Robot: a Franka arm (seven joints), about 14 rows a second.
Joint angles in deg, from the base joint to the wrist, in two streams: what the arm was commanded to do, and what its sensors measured. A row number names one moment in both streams.
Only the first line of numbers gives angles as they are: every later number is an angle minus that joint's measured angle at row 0.
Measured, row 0:
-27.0, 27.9, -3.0, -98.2, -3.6, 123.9, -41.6
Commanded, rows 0 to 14:
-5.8, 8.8, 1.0, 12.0, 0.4, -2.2, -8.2
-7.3, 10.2, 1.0, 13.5, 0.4, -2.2, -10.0
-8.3, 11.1, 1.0, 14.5, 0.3, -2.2, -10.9
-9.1, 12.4, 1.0, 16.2, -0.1, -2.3, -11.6
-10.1, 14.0, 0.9, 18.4, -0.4, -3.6, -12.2
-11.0, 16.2, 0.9, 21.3, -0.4, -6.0, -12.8
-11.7, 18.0, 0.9, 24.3, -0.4, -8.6, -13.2
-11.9, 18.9, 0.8, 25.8, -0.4, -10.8, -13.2
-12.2, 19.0, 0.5, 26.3, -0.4, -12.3, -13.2
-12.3, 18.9, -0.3, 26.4, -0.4, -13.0, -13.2
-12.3, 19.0, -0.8, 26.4, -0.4, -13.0, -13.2
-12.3, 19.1, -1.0, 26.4, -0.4, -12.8, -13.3
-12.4, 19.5, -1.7, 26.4, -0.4, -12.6, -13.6
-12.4, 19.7, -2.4, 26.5, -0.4, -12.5, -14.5
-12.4, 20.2, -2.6, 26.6, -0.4, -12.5, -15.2
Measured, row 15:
-11.8, 18.5, -2.3, 24.2, 0.0, -11.2, -13.2
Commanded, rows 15 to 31:
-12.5, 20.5, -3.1, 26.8, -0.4, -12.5, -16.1
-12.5, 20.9, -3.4, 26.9, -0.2, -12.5, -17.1
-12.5, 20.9, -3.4, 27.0, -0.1, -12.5, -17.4
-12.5, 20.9, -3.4, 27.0, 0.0, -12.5, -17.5
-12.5, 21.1, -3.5, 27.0, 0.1, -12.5, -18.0
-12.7, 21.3, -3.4, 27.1, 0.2, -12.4, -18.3
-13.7, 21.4, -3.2, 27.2, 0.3, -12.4, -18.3
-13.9, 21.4, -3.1, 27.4, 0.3, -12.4, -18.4
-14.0, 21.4, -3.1, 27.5, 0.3, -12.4, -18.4
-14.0, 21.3, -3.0, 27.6, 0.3, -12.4, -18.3
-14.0, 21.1, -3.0, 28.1, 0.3, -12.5, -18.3
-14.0, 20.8, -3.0, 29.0, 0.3, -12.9, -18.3
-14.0, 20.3, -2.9, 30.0, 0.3, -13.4, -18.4
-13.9, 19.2, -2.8, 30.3, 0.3, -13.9, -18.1
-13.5, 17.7, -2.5, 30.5, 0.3, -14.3, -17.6
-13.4, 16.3, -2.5, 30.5, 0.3, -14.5, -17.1
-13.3, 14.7, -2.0, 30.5, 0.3, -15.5, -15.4
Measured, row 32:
-13.1, 18.4, -3.0, 30.7, 0.1, -12.8, -16.9
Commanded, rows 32 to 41:
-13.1, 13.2, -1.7, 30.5, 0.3, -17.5, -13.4
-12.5, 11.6, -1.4, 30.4, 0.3, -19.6, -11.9
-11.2, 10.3, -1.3, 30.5, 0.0, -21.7, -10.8
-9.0, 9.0, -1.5, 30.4, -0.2, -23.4, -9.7
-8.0, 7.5, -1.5, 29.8, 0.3, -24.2, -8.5
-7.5, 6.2, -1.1, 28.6, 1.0, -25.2, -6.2
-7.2, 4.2, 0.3, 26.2, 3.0, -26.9, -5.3
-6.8, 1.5, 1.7, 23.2, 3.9, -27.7, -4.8
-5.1, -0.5, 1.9, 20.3, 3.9, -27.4, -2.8
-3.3, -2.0, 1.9, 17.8, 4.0, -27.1, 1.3
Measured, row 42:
-5.5, 3.8, 1.6, 25.9, 3.1, -27.7, -3.4
